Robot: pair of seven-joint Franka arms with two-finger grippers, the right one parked.
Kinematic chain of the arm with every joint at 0, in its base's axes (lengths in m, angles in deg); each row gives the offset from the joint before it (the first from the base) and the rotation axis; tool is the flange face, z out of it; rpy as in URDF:
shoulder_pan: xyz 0 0 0.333 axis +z
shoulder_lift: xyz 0 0 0 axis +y
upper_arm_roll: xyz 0 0 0.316 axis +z
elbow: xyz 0.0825 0 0 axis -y
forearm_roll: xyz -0.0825 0 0.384 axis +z
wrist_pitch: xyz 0 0 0 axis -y
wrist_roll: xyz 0.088 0 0 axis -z
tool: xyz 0 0 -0.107 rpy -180 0 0
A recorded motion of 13 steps. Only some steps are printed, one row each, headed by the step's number.
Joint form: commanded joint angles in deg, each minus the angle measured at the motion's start. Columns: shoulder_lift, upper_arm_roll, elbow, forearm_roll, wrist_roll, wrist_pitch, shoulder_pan.
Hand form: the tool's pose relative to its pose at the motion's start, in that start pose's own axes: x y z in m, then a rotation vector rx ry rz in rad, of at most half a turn. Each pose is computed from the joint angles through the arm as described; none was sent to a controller.
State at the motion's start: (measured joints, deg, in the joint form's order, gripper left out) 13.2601 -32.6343 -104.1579 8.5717 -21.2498 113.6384 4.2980
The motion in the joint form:
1: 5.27 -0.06 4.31 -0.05 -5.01 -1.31 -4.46
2: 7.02 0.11 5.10 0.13 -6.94 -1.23 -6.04
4: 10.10 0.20 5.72 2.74 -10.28 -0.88 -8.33
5: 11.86 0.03 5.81 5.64 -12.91 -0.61 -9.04
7: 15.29 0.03 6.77 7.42 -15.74 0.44 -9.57
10: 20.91 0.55 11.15 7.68 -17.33 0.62 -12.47
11: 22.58 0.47 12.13 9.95 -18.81 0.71 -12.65
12: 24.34 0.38 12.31 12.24 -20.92 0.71 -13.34
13: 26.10 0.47 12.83 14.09 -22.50 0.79 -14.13
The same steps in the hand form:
1: 0.0069 0.0445 0.0157 -0.0330 -0.0412 -0.0182
2: 0.0072 0.0591 0.0262 -0.0379 -0.0570 -0.0280
4: 0.0061 0.0798 0.0509 -0.0104 -0.0753 -0.0307
5: 0.0063 0.0864 0.0668 0.0242 -0.0754 -0.0397
7: 0.0125 0.0919 0.0922 0.0286 -0.0887 -0.0684
10: 0.0221 0.1179 0.1178 0.0021 -0.1157 -0.0694
11: 0.0267 0.1188 0.1278 0.0222 -0.1073 -0.0772
12: 0.0242 0.1253 0.1448 0.0508 -0.1117 -0.0820
13: 0.0231 0.1317 0.1598 0.0717 -0.1137 -0.0835

